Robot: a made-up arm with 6 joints. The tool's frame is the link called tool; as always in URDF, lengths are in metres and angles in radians. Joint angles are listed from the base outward.
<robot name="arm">
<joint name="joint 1" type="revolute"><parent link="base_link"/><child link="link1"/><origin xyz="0 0 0.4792" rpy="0 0 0"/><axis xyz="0 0 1"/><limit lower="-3.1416" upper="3.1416"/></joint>
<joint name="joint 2" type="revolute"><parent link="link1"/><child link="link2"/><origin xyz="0.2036 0 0" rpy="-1.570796 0 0"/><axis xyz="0 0 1"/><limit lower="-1.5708" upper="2.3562"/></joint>
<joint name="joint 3" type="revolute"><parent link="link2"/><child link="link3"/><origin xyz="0 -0.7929 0" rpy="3.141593 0 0"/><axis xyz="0 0 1"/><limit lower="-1.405" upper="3.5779"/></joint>
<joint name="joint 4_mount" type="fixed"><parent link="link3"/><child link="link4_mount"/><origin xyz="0 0.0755 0" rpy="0 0 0"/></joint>
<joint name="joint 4" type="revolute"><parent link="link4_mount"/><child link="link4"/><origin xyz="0 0.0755 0" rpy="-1.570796 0 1.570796"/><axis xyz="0 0 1"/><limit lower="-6.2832" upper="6.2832"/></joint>
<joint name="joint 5" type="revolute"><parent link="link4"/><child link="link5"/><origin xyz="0 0 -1.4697" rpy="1.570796 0 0"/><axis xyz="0 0 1"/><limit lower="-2.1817" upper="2.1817"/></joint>
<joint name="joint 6" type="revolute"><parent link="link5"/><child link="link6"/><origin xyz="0 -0.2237 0" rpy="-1.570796 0 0"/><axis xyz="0 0 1"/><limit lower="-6.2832" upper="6.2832"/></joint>
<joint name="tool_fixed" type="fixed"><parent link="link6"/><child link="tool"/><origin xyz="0 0 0" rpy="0 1.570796 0"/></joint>
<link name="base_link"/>
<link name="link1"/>
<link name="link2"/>
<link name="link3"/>
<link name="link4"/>
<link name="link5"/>
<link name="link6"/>
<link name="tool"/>
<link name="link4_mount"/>
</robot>
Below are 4 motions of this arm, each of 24 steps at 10 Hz.
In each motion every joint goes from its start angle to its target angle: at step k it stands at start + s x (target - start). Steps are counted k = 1, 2, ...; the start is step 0. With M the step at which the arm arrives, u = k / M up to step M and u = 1 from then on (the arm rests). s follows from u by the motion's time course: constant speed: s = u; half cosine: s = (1 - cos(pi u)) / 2; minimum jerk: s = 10 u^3 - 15 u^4 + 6 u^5.
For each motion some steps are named. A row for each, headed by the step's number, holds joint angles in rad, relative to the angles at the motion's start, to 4 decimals.
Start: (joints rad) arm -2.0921 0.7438 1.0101 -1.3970 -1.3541 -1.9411
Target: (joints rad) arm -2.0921 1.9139 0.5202 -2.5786 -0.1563 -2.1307
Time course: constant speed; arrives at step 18
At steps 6, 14, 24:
6: 0.0000 0.3900 -0.1633 -0.3939 0.3993 -0.0632
14: 0.0000 0.9101 -0.3810 -0.9190 0.9316 -0.1475
24: 0.0000 1.1701 -0.4899 -1.1816 1.1978 -0.1896

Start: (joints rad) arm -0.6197 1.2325 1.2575 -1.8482 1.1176 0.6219
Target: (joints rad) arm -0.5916 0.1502 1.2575 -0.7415 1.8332 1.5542
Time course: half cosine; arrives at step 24
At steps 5, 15, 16, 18, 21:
5: 0.0029 -0.1118 0.0000 0.1143 0.0739 0.0963
15: 0.0194 -0.7482 0.0000 0.7651 0.4947 0.6445
16: 0.0211 -0.8117 0.0000 0.8300 0.5367 0.6992
18: 0.0240 -0.9238 0.0000 0.9446 0.6108 0.7958
21: 0.0270 -1.0411 0.0000 1.0646 0.6884 0.8968

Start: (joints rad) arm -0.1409 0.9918 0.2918 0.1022 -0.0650 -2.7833
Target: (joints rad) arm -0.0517 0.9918 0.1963 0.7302 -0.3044 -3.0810
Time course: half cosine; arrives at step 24
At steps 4, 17, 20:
4: 0.0060 0.0000 -0.0064 0.0421 -0.0160 -0.0199
17: 0.0718 0.0000 -0.0768 0.5052 -0.1926 -0.2395
20: 0.0832 0.0000 -0.0891 0.5859 -0.2234 -0.2778

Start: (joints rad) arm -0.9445 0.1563 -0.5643 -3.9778 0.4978 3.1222
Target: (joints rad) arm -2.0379 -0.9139 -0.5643 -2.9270 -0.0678 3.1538
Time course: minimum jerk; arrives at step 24
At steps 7, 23, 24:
7: -0.1664 -0.1629 0.0000 0.1600 -0.0861 0.0048
23: -1.0927 -1.0695 0.0000 1.0501 -0.5652 0.0316
24: -1.0934 -1.0702 0.0000 1.0508 -0.5656 0.0316

